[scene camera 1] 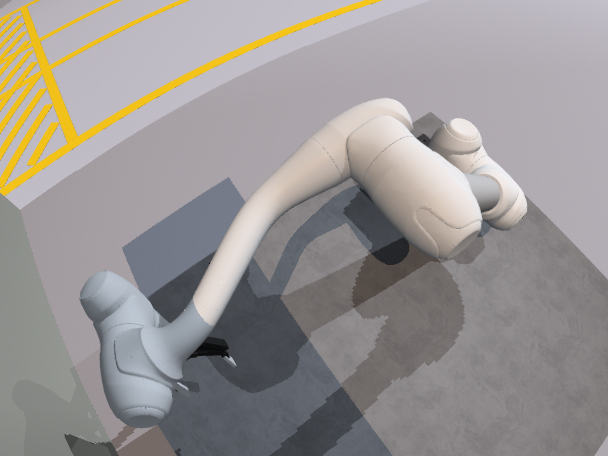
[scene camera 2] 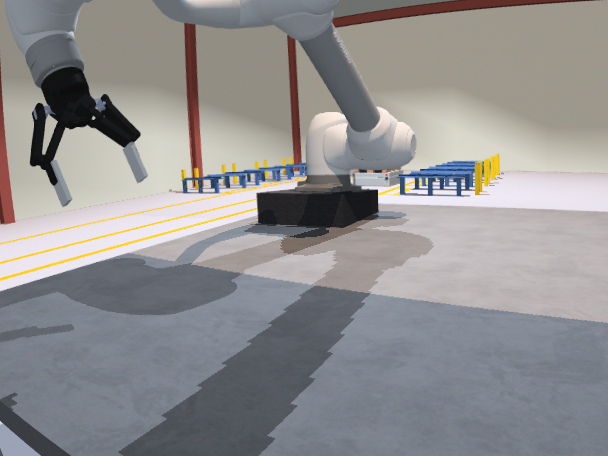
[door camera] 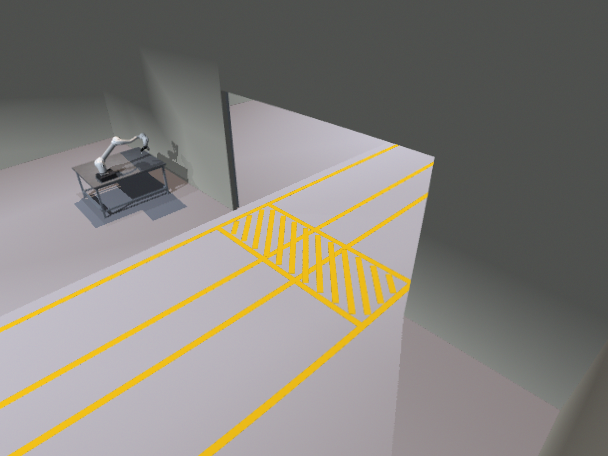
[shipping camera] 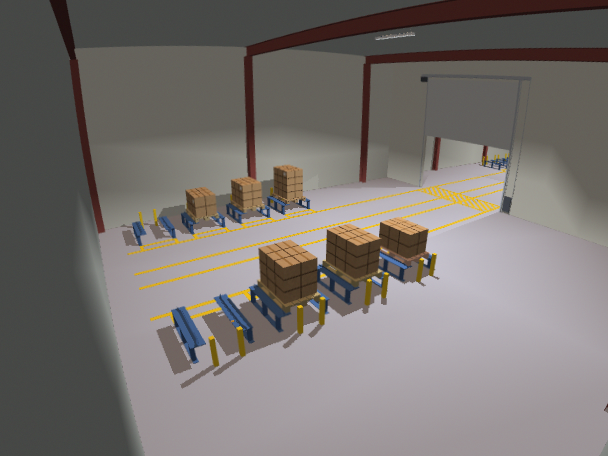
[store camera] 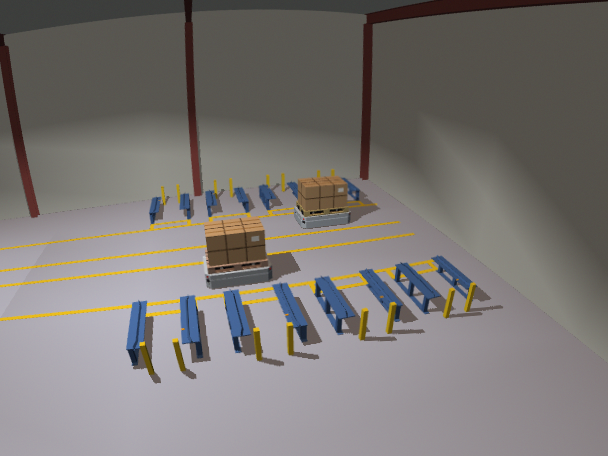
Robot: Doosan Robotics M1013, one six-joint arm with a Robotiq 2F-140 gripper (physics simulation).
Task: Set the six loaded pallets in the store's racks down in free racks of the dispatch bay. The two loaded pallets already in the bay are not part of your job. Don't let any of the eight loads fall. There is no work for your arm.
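Pixels of known places: gripper, fingertip midpoint: [scene camera 1: 210,377] [scene camera 2: 107,190] [door camera: 144,153]; arm's base at its link origin: [scene camera 2: 328,190] [door camera: 104,173].
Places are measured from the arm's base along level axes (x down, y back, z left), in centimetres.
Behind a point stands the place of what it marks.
In the store camera, one boxed load [store camera: 235,242] {z -339.9, x -6.6, y 840.2 cm} rides upright on a low white carrier [store camera: 240,278] {z -329.2, x 67.1, y 843.5 cm} in the aisle beside the near blue racks [store camera: 287,305] {z -197.8, x 47.6, y 916.4 cm}. Another load [store camera: 322,195] {z -581.6, x 0.7, y 1066.0 cm} is upright on a second carrier [store camera: 326,220] {z -572.8, x 66.4, y 1075.6 cm} near the far racks [store camera: 211,201] {z -731.5, x 49.6, y 778.3 cm}. In the shipping camera, three loaded pallets [shipping camera: 201,202] {z -509.6, x -13.0, y -1293.2 cm} [shipping camera: 246,193] {z -530.0, x -14.3, y -1134.2 cm} [shipping camera: 288,183] {z -547.4, x -24.2, y -969.1 cm} stand in far racks and three [shipping camera: 288,272] {z 52.7, x -30.6, y -1252.4 cm} [shipping camera: 353,251] {z 28.5, x -26.6, y -1091.6 cm} [shipping camera: 403,237] {z 1.6, x -14.1, y -924.0 cm} in near racks, all upright. The leftmost near rack [shipping camera: 188,326] {z 24.5, x 49.6, y -1442.6 cm} and far rack [shipping camera: 139,229] {z -532.7, x 49.4, y -1497.6 cm} are free. My gripper [scene camera 2: 103,191] {z 19.8, x -11.7, y -97.1 cm} is open and empty above the table.
Yellow posts [shipping camera: 241,342] [store camera: 363,324] stand behind the racks. The door panel [shipping camera: 470,110] {z -364.4, x -299.1, y -231.5 cm} is raised above the hatched crossing [shipping camera: 457,198] {z -378.1, x 84.8, y -228.2 cm} [door camera: 315,260] {z -411.1, x 84.3, y -223.4 cm}. A carrier [scene camera 2: 372,178] {z -360.1, x 64.8, y 771.2 cm} shows behind my arm's base. My table [door camera: 120,167] {z 29.4, x 9.3, y -41.2 cm} stands beside the wall, off the marked lanes.
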